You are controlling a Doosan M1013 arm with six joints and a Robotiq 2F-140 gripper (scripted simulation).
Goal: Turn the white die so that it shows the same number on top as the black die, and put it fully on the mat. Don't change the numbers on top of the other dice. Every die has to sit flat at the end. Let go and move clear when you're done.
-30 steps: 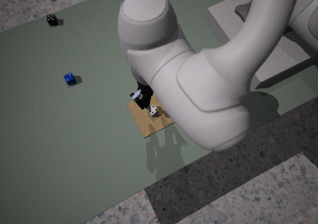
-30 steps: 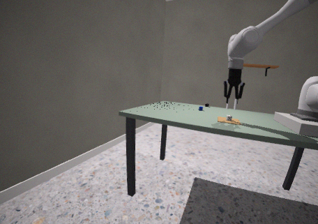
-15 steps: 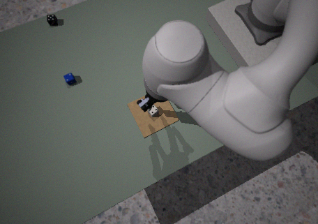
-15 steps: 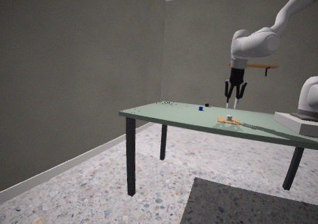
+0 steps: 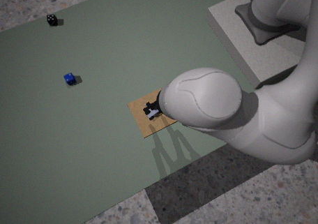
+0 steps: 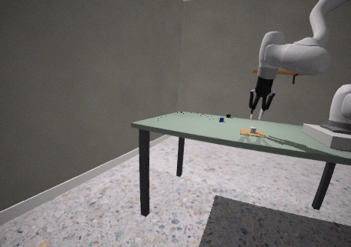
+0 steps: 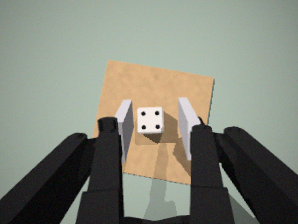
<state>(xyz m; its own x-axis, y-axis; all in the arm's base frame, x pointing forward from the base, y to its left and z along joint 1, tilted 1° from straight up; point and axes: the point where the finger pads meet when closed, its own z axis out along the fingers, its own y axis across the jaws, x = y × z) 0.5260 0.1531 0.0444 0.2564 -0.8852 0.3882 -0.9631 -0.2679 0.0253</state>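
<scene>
Right now my hand is 9 cm above the white die, 1 cm to the left of it and 1 cm short of it. Also, from my hand: brown mat (11 cm below, 1 cm to the right, 1 cm ahead); blue die (25 cm to the right, 24 cm ahead, 10 cm below); black die (52 cm to the right, 22 cm ahead, 10 cm below).
</scene>
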